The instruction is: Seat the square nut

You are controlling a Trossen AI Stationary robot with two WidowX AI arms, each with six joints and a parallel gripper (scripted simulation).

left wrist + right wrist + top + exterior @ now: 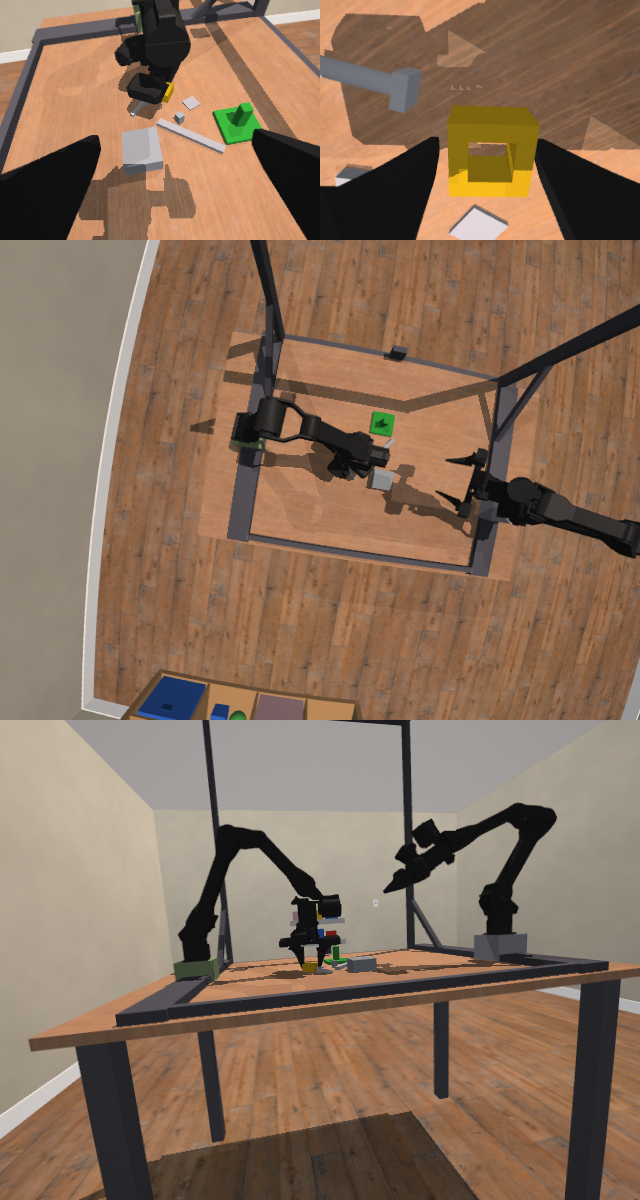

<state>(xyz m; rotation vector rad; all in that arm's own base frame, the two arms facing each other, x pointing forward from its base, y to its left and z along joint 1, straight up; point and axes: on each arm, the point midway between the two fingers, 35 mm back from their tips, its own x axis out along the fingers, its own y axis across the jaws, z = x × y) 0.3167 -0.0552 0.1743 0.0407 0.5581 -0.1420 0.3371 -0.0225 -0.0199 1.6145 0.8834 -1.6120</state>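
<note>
The grey bolt is 50 mm ahead of my right hand, 30 mm to the left of it and 30 mm below it. Round my right hand: tiny grey cube (80 mm to the left, 30 mm below, 30 mm behind); then flat grey plate (60 mm behind, 40 mm below, 30 mm to the left); then long grey bar (120 mm to the left, 50 mm behind, 40 mm below).
</note>
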